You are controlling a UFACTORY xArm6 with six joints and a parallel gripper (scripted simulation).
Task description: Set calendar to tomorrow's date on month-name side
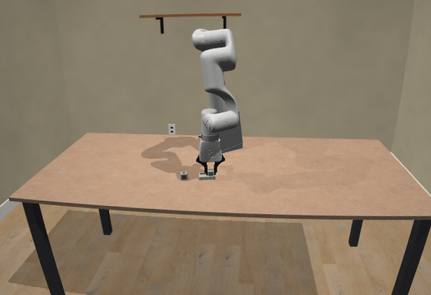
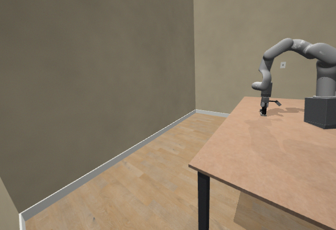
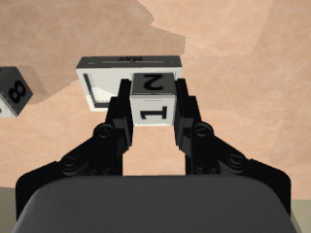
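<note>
My hand is 20 mm to the left of the calendar tray and 30 mm above it.
</note>
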